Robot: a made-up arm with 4 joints. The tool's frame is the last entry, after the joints. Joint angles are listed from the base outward.
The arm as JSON. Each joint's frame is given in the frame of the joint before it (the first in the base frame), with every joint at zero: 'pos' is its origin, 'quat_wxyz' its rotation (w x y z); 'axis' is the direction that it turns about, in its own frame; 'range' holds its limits. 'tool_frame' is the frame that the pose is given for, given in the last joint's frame.
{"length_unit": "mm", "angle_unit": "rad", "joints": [
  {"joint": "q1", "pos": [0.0, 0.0, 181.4], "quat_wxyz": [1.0, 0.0, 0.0, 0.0], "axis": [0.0, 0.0, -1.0], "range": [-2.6, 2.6]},
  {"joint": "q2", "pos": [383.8, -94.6, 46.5], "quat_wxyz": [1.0, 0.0, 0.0, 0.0], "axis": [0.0, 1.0, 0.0], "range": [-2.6, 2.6]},
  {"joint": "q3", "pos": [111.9, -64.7, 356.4], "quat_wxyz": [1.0, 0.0, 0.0, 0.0], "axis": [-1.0, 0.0, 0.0], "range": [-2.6, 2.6]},
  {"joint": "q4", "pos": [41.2, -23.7, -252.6], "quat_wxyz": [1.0, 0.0, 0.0, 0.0], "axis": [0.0, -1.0, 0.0], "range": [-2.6, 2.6]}
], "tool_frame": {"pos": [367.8, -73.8, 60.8], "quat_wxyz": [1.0, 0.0, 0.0, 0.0]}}
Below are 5 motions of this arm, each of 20 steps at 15 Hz.
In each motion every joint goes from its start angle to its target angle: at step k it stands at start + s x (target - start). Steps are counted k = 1, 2, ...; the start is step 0. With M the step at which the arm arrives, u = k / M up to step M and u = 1 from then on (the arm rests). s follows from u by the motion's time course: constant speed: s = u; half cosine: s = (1 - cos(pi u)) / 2; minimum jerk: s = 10 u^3 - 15 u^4 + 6 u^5.
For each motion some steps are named. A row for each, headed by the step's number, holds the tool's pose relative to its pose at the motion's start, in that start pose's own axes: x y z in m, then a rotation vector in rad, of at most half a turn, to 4 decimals.
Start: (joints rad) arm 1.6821 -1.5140 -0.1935 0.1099
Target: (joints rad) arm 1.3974 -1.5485 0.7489 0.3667
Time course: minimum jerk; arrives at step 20
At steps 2, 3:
2: -0.0001 -0.0008 0.0011 -0.0056 -0.0025 0.0008
3: -0.0004 -0.0023 0.0034 -0.0173 -0.0077 0.0026

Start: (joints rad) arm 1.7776 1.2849 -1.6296 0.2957
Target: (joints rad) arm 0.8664 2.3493 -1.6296 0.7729
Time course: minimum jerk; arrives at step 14
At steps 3, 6, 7, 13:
3: 0.0029 -0.0357 -0.0366 -0.0814 -0.0219 -0.0523
6: -0.0077 -0.1975 -0.1394 -0.4576 -0.1642 -0.2353
7: -0.0221 -0.2650 -0.1580 -0.6341 -0.2505 -0.2931
13: -0.1122 -0.4366 -0.1309 -1.3122 -0.6883 -0.3732

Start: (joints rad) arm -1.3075 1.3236 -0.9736 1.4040
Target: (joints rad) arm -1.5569 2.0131 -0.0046 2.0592
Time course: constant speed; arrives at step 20
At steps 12, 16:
12: -0.0861 0.1289 -0.0418 -0.2386 -0.0425 0.7275
16: -0.1290 0.1619 -0.0627 -0.2259 -0.0071 0.9729

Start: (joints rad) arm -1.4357 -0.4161 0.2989 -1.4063
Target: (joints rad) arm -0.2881 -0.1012 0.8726 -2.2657
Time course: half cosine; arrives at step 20
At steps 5, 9, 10, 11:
5: -0.0146 -0.1584 -0.1353 0.1155 0.2208 -0.1610
9: -0.1471 -0.3654 -0.4317 0.3768 0.6595 -0.4031
10: -0.2055 -0.3972 -0.5170 0.4604 0.7881 -0.4567
11: -0.2709 -0.4161 -0.5993 0.5477 0.9179 -0.5032

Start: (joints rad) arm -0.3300 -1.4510 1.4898 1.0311
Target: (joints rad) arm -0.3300 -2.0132 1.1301 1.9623
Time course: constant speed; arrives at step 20
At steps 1, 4, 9, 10, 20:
1: -0.0110 -0.0093 0.0277 -0.0155 -0.0491 -0.0295
4: -0.0502 -0.0299 0.1107 -0.0698 -0.1991 -0.1132
9: -0.1340 -0.0370 0.2431 -0.1859 -0.4568 -0.2354
10: -0.1531 -0.0339 0.2679 -0.2127 -0.5092 -0.2569
20: -0.3625 0.0791 0.4569 -0.5436 -1.0426 -0.4083

